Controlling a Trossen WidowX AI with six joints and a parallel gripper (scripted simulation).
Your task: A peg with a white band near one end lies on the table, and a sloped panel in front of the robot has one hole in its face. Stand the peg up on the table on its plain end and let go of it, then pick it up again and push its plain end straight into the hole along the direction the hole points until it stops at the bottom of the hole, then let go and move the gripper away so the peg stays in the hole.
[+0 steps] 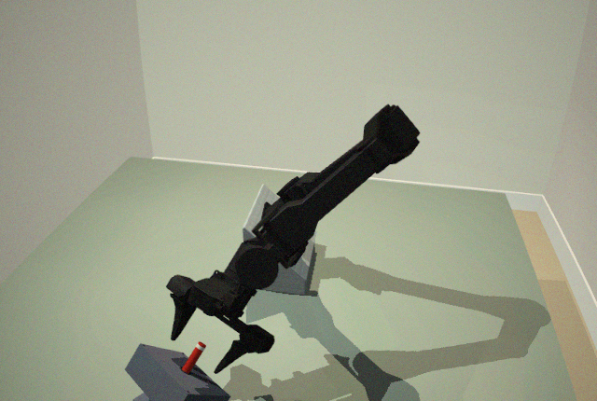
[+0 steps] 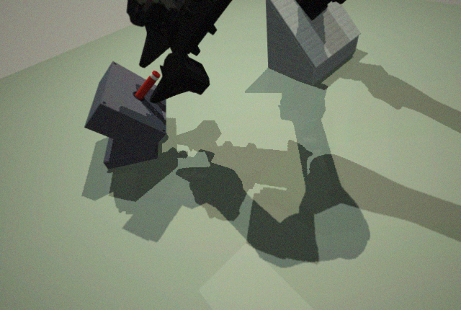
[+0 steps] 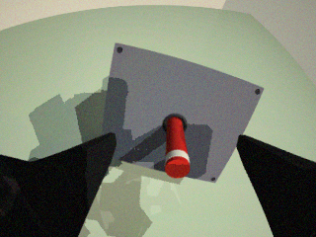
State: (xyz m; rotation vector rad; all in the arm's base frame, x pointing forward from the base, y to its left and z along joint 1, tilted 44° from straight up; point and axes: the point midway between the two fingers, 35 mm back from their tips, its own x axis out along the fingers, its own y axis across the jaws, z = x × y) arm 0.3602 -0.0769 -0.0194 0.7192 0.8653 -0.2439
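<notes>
Right now the red peg is right at my gripper tip. From my gripper tip the other things lie so: dark sloped panel 40 mm below, 30 mm to the right, 30 mm ahead.
</notes>
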